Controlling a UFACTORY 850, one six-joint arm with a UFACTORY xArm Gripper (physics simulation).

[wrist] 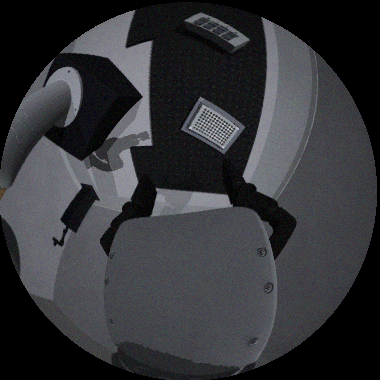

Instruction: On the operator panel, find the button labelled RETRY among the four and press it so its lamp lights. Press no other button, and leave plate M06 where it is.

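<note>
The operator panel [217, 32] is a grey box near the top of the wrist view, with four dark square buttons in a row on its face. The labels are too small to read, so I cannot tell which button is RETRY, and no lit lamp can be made out. The plate M06 [215, 126], a pale plate with a grid of wells, sits in a grey holder on the black mat, between the panel and my fingers in the view. My gripper [185, 176] is open and empty, its two black fingers well apart, and it is away from both the panel and the plate.
A black perforated mat [170, 75] lies on the pale table [141, 65]. A large black block [107, 95] with a grey cylindrical arm part [37, 112] stands at the left. A small dark box [79, 207] with a thin crank-like piece is at the lower left. The table's edge runs down the right.
</note>
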